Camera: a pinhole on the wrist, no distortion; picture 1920 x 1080 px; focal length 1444.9 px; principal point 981.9 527.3 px. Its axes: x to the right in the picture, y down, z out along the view. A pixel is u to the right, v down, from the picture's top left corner.
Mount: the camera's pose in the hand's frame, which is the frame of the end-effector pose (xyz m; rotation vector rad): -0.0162 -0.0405 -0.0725 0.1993 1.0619 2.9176
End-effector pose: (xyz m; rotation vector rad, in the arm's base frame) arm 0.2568 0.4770 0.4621 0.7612 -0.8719 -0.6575
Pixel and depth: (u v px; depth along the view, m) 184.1 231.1 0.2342
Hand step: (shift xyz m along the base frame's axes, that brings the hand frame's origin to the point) 0.0442 -0.0501 0.1946
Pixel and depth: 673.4 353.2 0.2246
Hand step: -0.0115 -0.0016 0.1536
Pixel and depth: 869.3 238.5 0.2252
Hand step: -0.0165 0.0333 0.1506
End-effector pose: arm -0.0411 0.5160 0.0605 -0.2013 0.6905 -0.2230
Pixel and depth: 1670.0 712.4 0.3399
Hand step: 0.0724 0.2087 0.2142
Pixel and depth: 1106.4 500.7 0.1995
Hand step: 0.0578 0.0975 0.0402
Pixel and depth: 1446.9 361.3 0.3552
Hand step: 0.0869 0.2585 0.1311
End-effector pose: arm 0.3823 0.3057 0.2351 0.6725 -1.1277 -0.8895
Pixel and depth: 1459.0 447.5 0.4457
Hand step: -0.2012 0.2215 0.2585
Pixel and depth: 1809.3 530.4 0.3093
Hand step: -0.1557 0.2120 0.1245
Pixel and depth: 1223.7 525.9 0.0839
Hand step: 0.0074 0.0238 0.0005
